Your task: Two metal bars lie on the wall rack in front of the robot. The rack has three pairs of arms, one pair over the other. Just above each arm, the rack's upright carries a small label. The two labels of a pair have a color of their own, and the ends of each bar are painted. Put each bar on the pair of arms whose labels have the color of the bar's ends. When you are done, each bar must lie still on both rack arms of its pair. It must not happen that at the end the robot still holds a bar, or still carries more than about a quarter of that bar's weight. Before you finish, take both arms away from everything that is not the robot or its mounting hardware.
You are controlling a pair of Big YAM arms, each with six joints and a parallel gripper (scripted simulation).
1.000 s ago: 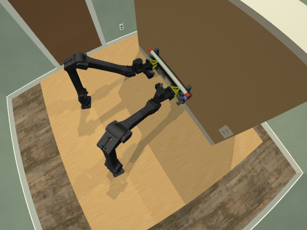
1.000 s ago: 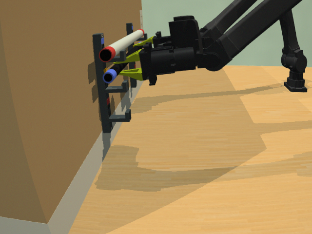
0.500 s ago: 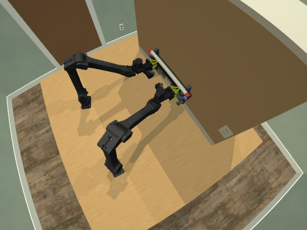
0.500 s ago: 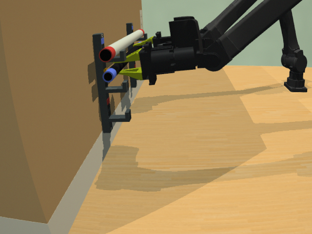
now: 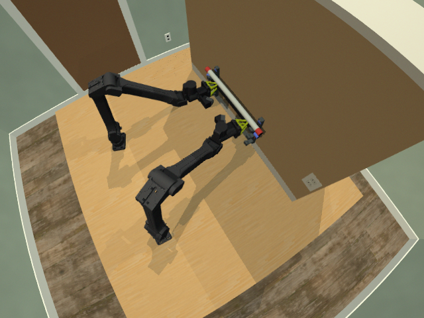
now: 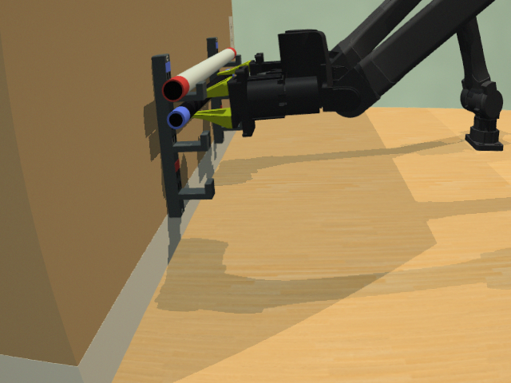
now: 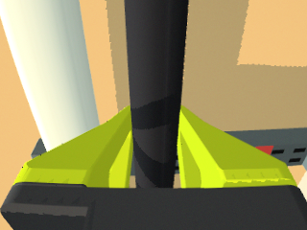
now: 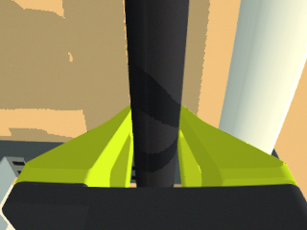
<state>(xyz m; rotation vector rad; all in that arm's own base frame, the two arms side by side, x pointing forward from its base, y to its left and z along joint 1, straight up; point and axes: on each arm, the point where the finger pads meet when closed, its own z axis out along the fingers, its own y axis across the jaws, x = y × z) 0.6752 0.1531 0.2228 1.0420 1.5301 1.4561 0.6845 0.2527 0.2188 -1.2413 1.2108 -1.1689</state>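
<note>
My left gripper is now 150 mm to the left of the black bar. The rest, counted from my left hand: grey baseboard 40 mm ahead, 180 mm to the right, 190 mm below; then brown wall 190 mm ahead, 180 mm to the right, 230 mm above.
My right hand is 150 mm to the right of the black bar. Also, from my right hand: grey baseboard: 40 mm ahead, 120 mm to the left, 180 mm below; brown wall: 190 mm ahead, 120 mm to the left, 230 mm above.
</note>
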